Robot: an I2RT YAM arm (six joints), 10 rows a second.
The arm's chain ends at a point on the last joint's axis. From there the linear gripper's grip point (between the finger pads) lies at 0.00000 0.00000 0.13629 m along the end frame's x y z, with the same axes.
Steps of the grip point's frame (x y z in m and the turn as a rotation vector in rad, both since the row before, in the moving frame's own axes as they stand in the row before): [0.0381, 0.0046, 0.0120, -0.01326, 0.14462, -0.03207]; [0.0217, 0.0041, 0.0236, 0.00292, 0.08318, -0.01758]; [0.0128, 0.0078, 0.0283, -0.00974, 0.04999, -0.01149]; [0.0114, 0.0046, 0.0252, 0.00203, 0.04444, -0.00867]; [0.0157, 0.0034, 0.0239, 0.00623, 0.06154, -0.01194]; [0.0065, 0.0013, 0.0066, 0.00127, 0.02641, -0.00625]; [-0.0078, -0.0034, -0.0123, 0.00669, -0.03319, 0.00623]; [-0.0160, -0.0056, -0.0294, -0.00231, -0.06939, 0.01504]
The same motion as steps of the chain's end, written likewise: [0.0184, 0.0031, 0.0134, -0.01326, 0.14462, -0.03207]; [0.0104, 0.0046, 0.0241, 0.00292, 0.08318, -0.01758]; [0.0060, 0.0065, 0.0285, -0.00974, 0.04999, -0.01149]; [0.0053, 0.0049, 0.0253, 0.00203, 0.04444, -0.00867]; [0.0073, 0.0043, 0.0242, 0.00623, 0.06154, -0.01194]; [0.0029, 0.0015, 0.0066, 0.00127, 0.02641, -0.00625]; [-0.0033, -0.0025, -0.0122, 0.00669, -0.03319, 0.00623]; [-0.0065, -0.0058, -0.0291, -0.00231, -0.06939, 0.01504]
